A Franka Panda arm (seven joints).
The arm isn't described. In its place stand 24 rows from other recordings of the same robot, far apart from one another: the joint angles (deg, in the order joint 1, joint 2, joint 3, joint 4, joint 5, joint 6, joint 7), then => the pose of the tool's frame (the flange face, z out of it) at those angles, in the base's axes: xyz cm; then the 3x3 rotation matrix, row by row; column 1 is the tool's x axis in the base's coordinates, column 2 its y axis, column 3 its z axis.
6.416 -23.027 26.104 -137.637 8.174 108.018 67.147 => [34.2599 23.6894 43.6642], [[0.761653 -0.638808 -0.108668], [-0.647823 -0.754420 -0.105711], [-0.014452 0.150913 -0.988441]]
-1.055 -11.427 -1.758 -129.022 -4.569 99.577 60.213 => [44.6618 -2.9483 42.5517], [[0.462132 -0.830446 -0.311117], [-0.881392 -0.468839 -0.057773], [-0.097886 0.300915 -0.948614]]
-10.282 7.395 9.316 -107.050 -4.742 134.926 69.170 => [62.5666 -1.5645 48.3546], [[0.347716 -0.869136 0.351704], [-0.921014 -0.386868 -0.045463], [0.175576 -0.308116 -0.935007]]
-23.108 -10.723 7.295 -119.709 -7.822 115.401 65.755 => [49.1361 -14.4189 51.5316], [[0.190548 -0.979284 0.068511], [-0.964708 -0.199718 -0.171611], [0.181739 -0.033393 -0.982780]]
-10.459 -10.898 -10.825 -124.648 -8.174 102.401 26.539 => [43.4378 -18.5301 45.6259], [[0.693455 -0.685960 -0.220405], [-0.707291 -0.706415 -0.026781], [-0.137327 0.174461 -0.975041]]
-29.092 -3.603 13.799 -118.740 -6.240 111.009 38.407 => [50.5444 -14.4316 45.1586], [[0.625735 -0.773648 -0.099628], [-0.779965 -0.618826 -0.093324], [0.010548 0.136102 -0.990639]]
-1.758 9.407 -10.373 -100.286 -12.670 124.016 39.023 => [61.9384 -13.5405 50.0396], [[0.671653 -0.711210 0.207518], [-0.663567 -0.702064 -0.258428], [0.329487 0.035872 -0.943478]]
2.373 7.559 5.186 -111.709 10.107 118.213 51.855 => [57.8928 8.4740 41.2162], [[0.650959 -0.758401 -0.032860], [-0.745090 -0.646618 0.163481], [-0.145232 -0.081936 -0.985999]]
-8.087 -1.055 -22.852 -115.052 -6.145 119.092 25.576 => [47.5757 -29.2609 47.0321], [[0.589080 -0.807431 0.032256], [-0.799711 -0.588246 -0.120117], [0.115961 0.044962 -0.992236]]
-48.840 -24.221 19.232 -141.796 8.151 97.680 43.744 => [33.1278 -17.2465 41.0309], [[0.153251 -0.942674 -0.296444], [-0.956209 -0.217160 0.196228], [-0.249355 0.253391 -0.934674]]
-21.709 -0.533 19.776 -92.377 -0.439 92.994 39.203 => [55.5984 -1.8670 61.4341], [[0.753165 -0.657553 0.019147], [-0.657465 -0.753398 -0.011451], [0.021955 -0.003964 -0.999751]]
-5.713 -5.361 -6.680 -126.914 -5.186 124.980 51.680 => [50.4460 -11.5026 42.2899], [[0.479515 -0.876330 0.045950], [-0.873141 -0.481693 -0.074812], [0.087694 -0.004247 -0.996138]]
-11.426 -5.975 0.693 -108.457 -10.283 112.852 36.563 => [53.6280 -11.3096 56.5035], [[0.699005 -0.699397 0.149116], [-0.672139 -0.713752 -0.196947], [0.244176 0.037441 -0.969008]]
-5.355 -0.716 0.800 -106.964 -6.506 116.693 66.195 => [57.4010 -5.2069 53.2843], [[0.353713 -0.918976 0.174269], [-0.919453 -0.375820 -0.115607], [0.171734 -0.119341 -0.977888]]
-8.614 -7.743 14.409 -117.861 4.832 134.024 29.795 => [54.9303 6.2776 53.8034], [[0.828593 -0.394385 0.397360], [-0.455710 -0.887411 0.069500], [0.325212 -0.238668 -0.915027]]
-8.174 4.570 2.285 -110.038 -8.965 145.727 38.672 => [61.8309 -6.2469 51.0312], [[0.648650 -0.566513 0.508249], [-0.587973 -0.797023 -0.137995], [0.483262 -0.209326 -0.850083]]
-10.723 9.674 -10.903 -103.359 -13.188 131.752 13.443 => [59.3290 -23.3387 48.5723], [[0.844631 -0.480857 0.235320], [-0.404793 -0.861303 -0.307081], [0.350344 0.164114 -0.922131]]
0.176 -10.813 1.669 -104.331 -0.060 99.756 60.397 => [50.8917 1.7609 62.0800], [[0.518408 -0.848193 0.108731], [-0.853075 -0.521779 -0.003021], [0.059296 -0.091190 -0.994067]]
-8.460 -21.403 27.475 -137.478 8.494 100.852 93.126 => [37.6947 14.7061 41.8060], [[0.179603 -0.944068 -0.276548], [-0.982243 -0.156601 -0.103316], [0.054230 0.290193 -0.955430]]
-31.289 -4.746 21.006 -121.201 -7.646 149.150 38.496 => [56.1560 -9.4362 51.1578], [[0.592126 -0.622186 0.512124], [-0.629436 -0.753921 -0.188184], [0.503187 -0.210921 -0.838043]]
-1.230 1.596 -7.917 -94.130 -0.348 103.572 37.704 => [57.5965 -9.2197 59.6527], [[0.677210 -0.723578 0.133495], [-0.726866 -0.686065 -0.031317], [0.114247 -0.075825 -0.990555]]
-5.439 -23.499 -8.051 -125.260 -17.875 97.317 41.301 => [40.3872 -13.4108 54.5685], [[0.635705 -0.761728 -0.125098], [-0.765544 -0.601305 -0.228857], [0.099104 0.241253 -0.965389]]
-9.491 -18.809 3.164 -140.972 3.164 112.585 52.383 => [41.2143 -4.2046 40.3814], [[0.483428 -0.860404 -0.161251], [-0.866440 -0.496566 0.052004], [-0.124817 0.114574 -0.985542]]
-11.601 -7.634 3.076 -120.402 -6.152 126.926 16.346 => [53.1083 -8.2184 50.2489], [[0.898259 -0.374662 0.229695], [-0.353695 -0.926543 -0.128133], [0.260828 0.033855 -0.964791]]
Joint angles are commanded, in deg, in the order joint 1, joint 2, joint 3, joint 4, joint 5, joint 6, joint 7. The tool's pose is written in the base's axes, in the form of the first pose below.
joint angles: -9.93, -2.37, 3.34, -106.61, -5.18, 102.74, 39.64
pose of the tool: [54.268 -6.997 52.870], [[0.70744 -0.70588 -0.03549], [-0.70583 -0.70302 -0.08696], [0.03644 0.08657 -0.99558]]
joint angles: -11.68, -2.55, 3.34, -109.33, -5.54, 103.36, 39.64
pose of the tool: [53.458 -8.611 50.878], [[0.68828 -0.72189 -0.07180], [-0.72532 -0.68289 -0.08701], [0.01377 0.11196 -0.99362]]
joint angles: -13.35, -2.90, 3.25, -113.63, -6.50, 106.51, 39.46
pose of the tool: [52.506 -10.206 48.127], [[0.67620 -0.73121 -0.08992], [-0.73664 -0.66927 -0.09711], [0.01083 0.13190 -0.99120]]
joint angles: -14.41, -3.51, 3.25, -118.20, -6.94, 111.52, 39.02
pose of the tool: [51.703 -10.990 45.674], [[0.67703 -0.73223 -0.07399], [-0.73549 -0.66959 -0.10348], [0.02623 0.12448 -0.99188]]
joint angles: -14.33, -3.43, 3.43, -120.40, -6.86, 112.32, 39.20
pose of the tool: [51.152 -10.615 43.935], [[0.67905 -0.72747 -0.09834], [-0.73407 -0.67208 -0.09719], [0.00461 0.13818 -0.99040]]
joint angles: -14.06, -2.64, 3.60, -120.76, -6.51, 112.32, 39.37
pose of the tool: [51.237 -10.190 42.924], [[0.68035 -0.72361 -0.11627], [-0.73274 -0.67478 -0.08809], [-0.01471 0.14513 -0.98930]]
